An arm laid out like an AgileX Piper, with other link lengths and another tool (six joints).
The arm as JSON. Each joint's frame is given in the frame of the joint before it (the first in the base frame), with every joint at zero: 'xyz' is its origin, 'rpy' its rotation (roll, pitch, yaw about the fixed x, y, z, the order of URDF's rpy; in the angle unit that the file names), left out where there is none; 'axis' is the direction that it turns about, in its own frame. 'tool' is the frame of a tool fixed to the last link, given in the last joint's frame.
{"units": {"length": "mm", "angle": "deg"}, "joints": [
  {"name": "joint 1", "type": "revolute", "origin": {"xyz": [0.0, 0.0, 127.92]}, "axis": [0.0, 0.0, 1.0]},
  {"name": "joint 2", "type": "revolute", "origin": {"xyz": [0.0, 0.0, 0.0]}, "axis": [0.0, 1.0, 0.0]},
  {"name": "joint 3", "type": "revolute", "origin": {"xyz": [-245.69, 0.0, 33.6]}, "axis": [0.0, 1.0, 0.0]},
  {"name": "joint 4", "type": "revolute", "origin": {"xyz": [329.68, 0.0, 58.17]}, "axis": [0.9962, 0.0, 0.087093]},
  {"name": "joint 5", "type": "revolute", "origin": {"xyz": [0.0, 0.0, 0.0]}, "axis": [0.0, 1.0, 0.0]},
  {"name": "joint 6", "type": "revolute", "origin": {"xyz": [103.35, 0.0, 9.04]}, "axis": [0.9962, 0.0, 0.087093]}
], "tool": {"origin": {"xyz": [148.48, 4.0, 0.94], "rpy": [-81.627, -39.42, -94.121]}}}
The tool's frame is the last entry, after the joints.
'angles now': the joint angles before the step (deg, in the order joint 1, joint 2, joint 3, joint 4, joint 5, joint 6). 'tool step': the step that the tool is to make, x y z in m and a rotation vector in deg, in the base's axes. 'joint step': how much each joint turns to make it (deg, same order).
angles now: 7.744 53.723 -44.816 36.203 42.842 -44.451
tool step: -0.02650 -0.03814 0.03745 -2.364 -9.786 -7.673
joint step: -0.001 -17.685 7.543 -11.732 -3.200 10.510
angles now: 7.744 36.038 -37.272 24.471 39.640 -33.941
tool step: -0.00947 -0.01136 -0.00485 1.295 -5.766 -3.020
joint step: 0.001 -9.518 8.654 -0.849 -5.835 1.248
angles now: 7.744 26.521 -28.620 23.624 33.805 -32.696
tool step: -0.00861 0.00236 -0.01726 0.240 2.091 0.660
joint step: -0.019 -1.752 2.415 0.599 1.507 -0.005
